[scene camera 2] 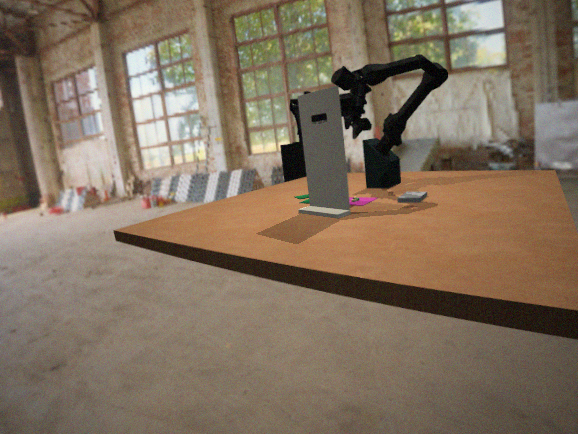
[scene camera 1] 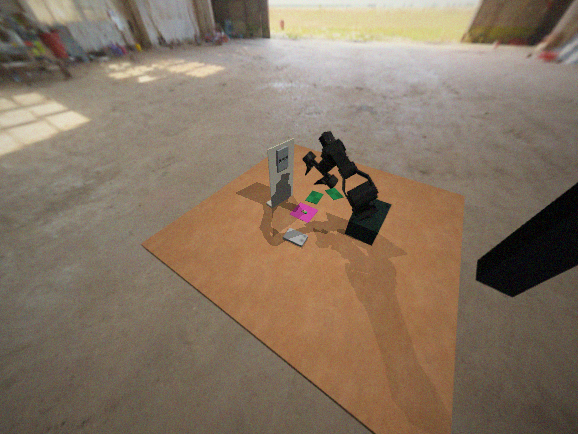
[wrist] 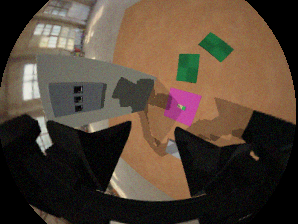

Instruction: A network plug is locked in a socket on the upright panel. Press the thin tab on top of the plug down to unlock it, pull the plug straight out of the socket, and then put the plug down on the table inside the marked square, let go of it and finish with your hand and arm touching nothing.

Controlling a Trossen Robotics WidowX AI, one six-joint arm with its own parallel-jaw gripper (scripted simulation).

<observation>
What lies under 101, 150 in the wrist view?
The gripper.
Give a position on a magenta square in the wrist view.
At 190, 101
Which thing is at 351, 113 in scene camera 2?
The gripper.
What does the gripper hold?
Nothing.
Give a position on an upright panel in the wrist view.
75, 91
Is the gripper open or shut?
Open.
</observation>
